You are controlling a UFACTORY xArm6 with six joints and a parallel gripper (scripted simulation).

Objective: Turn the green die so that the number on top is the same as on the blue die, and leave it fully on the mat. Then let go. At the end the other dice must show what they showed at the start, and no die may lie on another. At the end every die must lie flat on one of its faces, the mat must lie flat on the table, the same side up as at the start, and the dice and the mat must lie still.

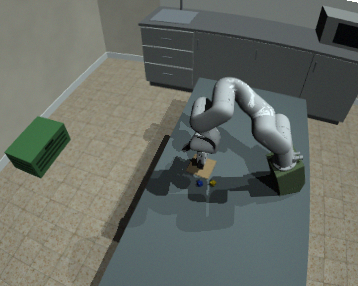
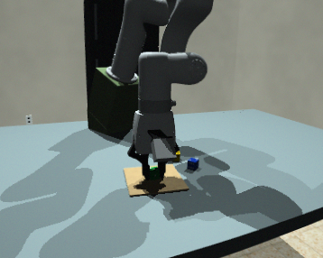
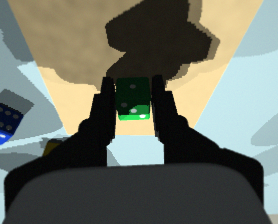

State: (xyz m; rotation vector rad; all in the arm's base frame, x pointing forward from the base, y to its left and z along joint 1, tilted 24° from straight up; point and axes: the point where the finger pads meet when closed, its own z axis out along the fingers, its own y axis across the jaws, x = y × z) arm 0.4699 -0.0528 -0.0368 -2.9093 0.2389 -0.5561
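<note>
My hand is 1 cm above the green die. Round my hand: yellow die 11 cm to the left, 8 cm behind, 1 cm below; then tan mat 2 cm below; then blue die 13 cm to the left, 1 cm below, 1 cm behind.
</note>
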